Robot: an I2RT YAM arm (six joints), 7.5 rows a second.
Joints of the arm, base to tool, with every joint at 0 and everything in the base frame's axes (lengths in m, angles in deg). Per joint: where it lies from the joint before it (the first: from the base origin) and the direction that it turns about. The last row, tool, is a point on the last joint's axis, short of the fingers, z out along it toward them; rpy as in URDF.
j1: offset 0.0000 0.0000 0.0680 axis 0 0 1
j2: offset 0.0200 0.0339 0.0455 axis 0 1 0
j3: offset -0.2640 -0.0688 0.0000 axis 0 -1 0
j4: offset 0.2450 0.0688 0.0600 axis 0 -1 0
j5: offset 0.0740 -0.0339 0.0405 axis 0 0 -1
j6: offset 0.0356 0.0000 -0.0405 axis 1 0 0
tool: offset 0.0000 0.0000 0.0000 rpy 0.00 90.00 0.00
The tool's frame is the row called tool.
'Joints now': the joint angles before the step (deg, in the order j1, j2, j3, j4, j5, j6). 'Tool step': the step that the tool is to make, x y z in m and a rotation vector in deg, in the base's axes. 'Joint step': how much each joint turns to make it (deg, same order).
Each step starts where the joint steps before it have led.
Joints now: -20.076, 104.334, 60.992, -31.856, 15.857, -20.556
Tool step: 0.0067, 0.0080, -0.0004, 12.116, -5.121, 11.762
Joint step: 0.016, -0.004, -0.004, 1.747, -15.847, -7.810
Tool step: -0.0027, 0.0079, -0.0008, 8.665, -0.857, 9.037
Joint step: 0.000, 0.003, 0.007, -2.780, -10.514, -6.535
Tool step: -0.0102, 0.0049, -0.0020, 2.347, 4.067, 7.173
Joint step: -0.036, 0.028, 0.006, -6.030, -2.140, -7.073
